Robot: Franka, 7 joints.
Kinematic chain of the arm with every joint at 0, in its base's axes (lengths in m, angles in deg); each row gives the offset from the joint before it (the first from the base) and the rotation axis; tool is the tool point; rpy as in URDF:
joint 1: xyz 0 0 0.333 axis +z
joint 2: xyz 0 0 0 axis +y
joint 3: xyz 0 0 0.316 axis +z
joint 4: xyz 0.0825 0 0 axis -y
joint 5: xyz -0.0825 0 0.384 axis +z
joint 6: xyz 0 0 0 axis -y
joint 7: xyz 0.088 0 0 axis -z
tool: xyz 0 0 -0.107 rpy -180 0 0
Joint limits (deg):
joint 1: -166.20..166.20
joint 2: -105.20..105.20
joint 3: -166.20..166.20
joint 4: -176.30..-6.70
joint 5: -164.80..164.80
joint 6: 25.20..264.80
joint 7: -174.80..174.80
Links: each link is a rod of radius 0.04 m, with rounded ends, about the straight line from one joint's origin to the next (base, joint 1, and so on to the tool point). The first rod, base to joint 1, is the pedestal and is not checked.
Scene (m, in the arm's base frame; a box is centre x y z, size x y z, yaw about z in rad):
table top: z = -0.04
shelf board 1: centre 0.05 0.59 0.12 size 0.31 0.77 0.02 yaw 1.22
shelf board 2: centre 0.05 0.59 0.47 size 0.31 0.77 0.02 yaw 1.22
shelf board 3: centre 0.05 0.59 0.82 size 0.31 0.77 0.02 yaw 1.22
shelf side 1: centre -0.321 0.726 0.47 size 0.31 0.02 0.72 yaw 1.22
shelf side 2: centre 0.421 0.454 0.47 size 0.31 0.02 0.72 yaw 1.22
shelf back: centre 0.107 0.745 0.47 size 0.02 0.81 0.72 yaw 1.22
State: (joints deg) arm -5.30 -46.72 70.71 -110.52 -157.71 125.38 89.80
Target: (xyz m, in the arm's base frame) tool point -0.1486 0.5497 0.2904
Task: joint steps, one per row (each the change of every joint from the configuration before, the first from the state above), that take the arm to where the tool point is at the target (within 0.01 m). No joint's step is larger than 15 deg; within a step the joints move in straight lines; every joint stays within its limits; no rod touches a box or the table.
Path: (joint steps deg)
1: 11.37 -14.55 -8.97 -12.73 0.65 2.45 0.00
2: 11.36 -14.56 -8.97 -12.72 0.66 2.44 0.00
3: 11.37 -14.55 -8.97 -12.73 0.65 2.45 0.00
4: 5.08 10.20 14.90 -0.51 -1.07 3.41 0.00
5: 5.07 10.20 14.91 -0.51 -1.08 3.42 0.00
6: 5.08 10.21 14.91 -0.52 -1.07 3.41 0.00
7: -14.42 1.54 4.70 8.06 0.12 -3.67 0.00
8: -14.43 1.55 4.70 8.06 0.13 -3.66 0.00
9: -14.42 1.54 4.70 8.06 0.12 -3.67 0.00

